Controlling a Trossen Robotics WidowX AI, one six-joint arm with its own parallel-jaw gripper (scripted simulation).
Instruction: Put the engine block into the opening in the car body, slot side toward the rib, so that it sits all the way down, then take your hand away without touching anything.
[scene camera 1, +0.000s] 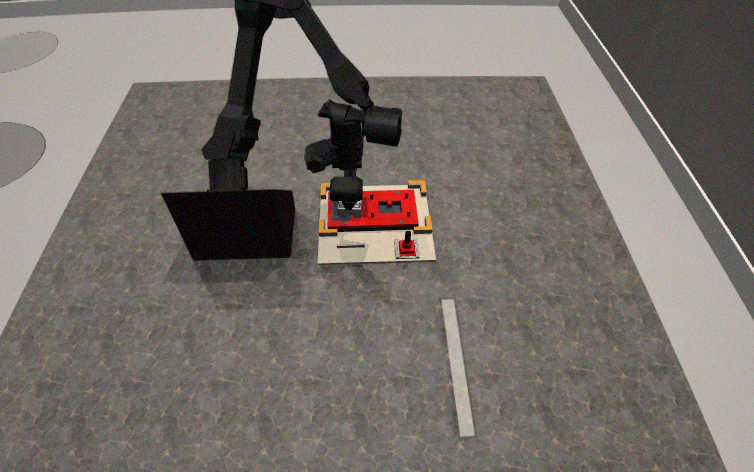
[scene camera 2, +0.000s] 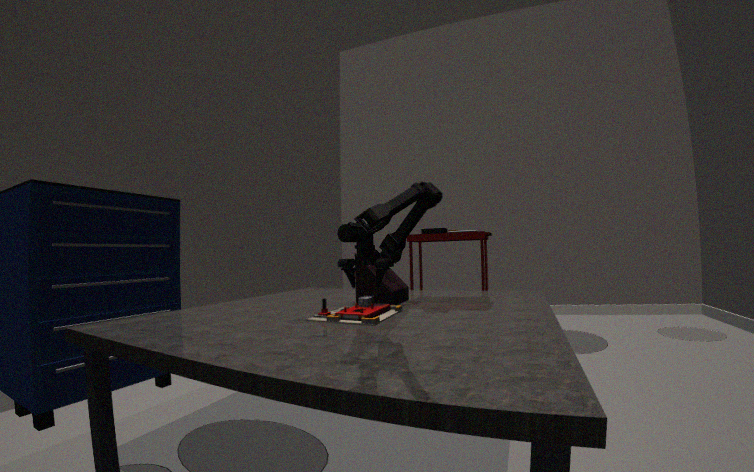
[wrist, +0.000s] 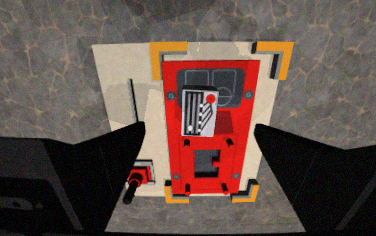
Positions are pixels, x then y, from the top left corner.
Labels:
my gripper: scene camera 1 349, 194; scene camera 2; wrist
same spot on my gripper: (wrist: 54, 181) = (scene camera 2: 354, 268)

